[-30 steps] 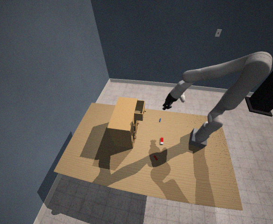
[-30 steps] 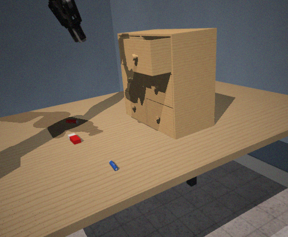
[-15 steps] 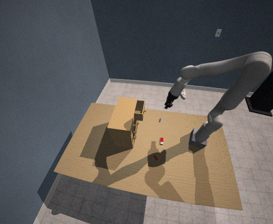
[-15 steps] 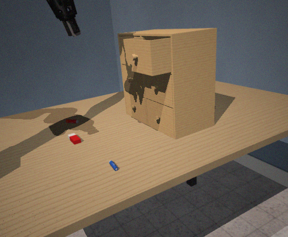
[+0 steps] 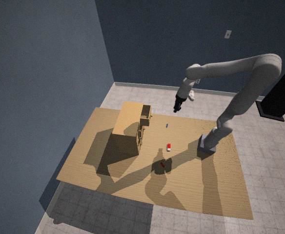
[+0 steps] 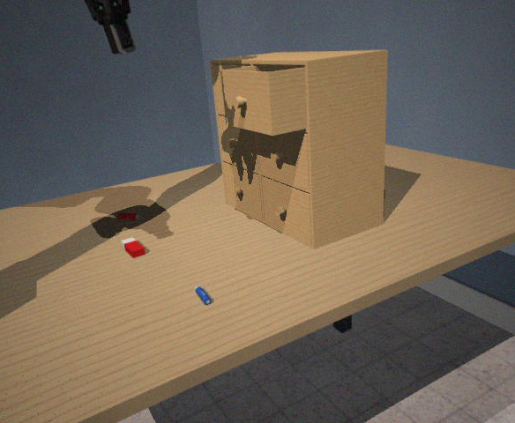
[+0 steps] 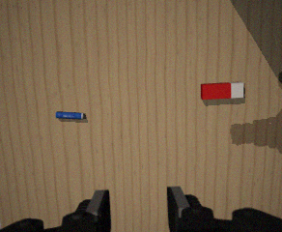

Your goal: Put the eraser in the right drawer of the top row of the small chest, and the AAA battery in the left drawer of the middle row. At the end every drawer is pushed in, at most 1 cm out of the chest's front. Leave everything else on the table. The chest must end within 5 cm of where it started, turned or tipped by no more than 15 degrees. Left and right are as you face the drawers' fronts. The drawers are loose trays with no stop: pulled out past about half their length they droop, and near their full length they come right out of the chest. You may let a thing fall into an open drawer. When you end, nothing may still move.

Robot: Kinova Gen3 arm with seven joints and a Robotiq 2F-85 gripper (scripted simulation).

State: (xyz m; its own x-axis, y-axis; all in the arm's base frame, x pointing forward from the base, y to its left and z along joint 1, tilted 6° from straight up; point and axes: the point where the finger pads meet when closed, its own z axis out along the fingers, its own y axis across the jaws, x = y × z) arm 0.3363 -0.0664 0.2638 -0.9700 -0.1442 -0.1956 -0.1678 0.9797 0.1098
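The white eraser lies 30 mm behind my hand, 140 mm to the left of it and 360 mm below it. Also, from my hand: AAA battery: 40 mm ahead, 100 mm to the right, 360 mm below; dark red battery: 10 mm behind, 310 mm to the left, 360 mm below.
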